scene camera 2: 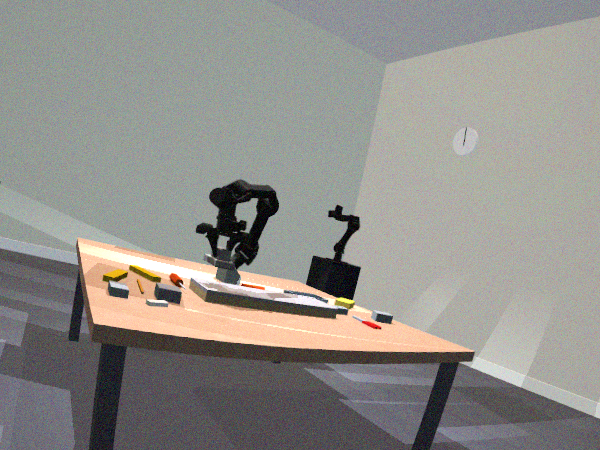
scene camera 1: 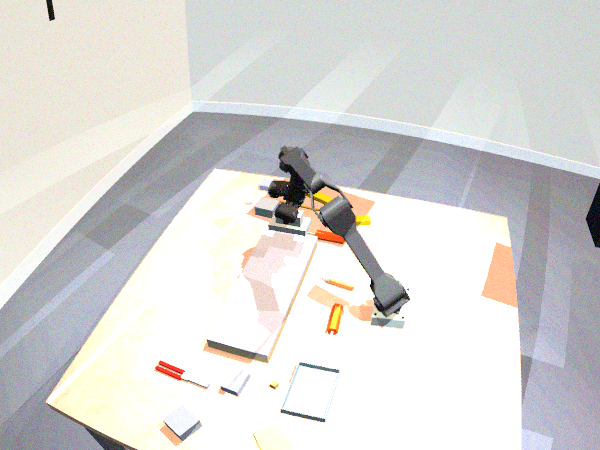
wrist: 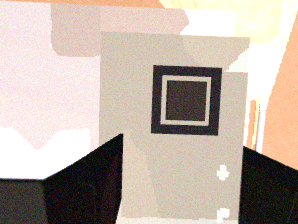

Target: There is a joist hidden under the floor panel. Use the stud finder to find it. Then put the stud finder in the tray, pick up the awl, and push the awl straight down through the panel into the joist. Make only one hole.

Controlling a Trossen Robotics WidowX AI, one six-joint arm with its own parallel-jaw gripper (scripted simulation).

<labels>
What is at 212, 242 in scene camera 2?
My gripper.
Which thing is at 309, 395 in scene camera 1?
A tray.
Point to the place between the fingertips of my gripper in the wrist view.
At 171, 144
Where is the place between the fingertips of my gripper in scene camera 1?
At 287, 219
</labels>
